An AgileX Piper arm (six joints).
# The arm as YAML. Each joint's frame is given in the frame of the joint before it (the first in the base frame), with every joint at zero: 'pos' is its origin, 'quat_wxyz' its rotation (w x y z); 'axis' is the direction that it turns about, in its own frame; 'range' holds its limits. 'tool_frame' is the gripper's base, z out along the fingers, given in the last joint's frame.
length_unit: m
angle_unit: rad
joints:
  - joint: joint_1
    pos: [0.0, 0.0, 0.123]
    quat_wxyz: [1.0, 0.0, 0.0, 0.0]
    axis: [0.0, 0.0, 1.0]
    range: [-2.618, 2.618]
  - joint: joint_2
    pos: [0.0, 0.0, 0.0]
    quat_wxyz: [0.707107, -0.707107, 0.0, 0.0]
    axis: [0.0, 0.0, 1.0]
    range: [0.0, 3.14]
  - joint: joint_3
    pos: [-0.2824, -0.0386, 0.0]
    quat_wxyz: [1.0, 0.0, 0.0, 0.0]
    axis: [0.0, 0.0, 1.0]
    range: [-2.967, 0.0]
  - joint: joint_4
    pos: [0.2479, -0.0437, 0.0]
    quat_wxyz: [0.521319, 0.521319, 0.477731, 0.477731]
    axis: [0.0, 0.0, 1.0]
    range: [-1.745, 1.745]
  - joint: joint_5
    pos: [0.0, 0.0, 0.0]
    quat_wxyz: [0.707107, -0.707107, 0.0, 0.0]
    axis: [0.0, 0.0, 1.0]
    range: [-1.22, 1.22]
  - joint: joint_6
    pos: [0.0, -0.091, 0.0]
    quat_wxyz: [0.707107, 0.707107, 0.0, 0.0]
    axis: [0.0, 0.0, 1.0]
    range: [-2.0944, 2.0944]
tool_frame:
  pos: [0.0, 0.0, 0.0]
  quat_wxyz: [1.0, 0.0, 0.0, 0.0]
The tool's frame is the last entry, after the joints.
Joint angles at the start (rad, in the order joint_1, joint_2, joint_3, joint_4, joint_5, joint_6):
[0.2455, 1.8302, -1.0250, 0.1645, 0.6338, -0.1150]
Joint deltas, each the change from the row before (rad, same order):
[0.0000, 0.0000, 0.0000, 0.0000, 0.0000, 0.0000]
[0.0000, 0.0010, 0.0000, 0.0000, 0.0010, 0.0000]
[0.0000, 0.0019, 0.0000, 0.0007, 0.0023, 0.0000]
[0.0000, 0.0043, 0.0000, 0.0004, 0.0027, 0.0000]
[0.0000, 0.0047, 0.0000, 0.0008, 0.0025, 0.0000]
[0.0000, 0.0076, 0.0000, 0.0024, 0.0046, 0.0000]
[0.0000, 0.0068, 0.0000, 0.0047, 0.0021, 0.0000]
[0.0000, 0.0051, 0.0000, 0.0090, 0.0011, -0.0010]
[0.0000, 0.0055, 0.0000, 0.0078, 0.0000, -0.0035]
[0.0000, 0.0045, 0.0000, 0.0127, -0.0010, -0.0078]
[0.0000, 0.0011, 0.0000, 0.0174, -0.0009, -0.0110]
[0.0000, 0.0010, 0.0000, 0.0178, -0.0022, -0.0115]
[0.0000, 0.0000, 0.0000, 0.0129, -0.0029, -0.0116]
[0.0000, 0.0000, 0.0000, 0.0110, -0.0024, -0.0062]
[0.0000, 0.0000, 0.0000, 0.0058, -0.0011, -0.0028]
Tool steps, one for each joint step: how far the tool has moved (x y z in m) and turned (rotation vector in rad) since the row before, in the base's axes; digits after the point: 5 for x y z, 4 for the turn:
[0.00000, 0.00000, 0.00000, 0.0000, 0.0000, 0.0000]
[-0.00006, 0.00000, -0.00035, -0.0004, 0.0020, 0.0001]
[-0.00016, 0.00003, -0.00067, -0.0003, 0.0042, -0.0002]
[-0.00014, 0.00002, -0.00148, -0.0011, 0.0069, 0.0001]
[-0.00012, 0.00004, -0.00160, -0.0009, 0.0072, -0.0002]
[-0.00027, 0.00012, -0.00259, -0.0007, 0.0123, -0.0010]
[-0.00010, 0.00026, -0.00226, 0.0014, 0.0095, -0.0029]
[-0.00008, 0.00050, -0.00165, 0.0049, 0.0075, -0.0050]
[0.00003, 0.00044, -0.00177, 0.0037, 0.0062, -0.0019]
[0.00007, 0.00071, -0.00138, 0.0069, 0.0044, -0.0012]
[0.00000, 0.00095, -0.00021, 0.0106, 0.0014, -0.0014]
[0.00013, 0.00097, -0.00014, 0.0109, -0.0001, -0.0014]
[0.00021, 0.00071, 0.00016, 0.0077, -0.0027, 0.0019]
[0.00018, 0.00060, 0.00014, 0.0070, -0.0016, -0.0020]
[0.00008, 0.00031, 0.00007, 0.0037, -0.0006, -0.0015]

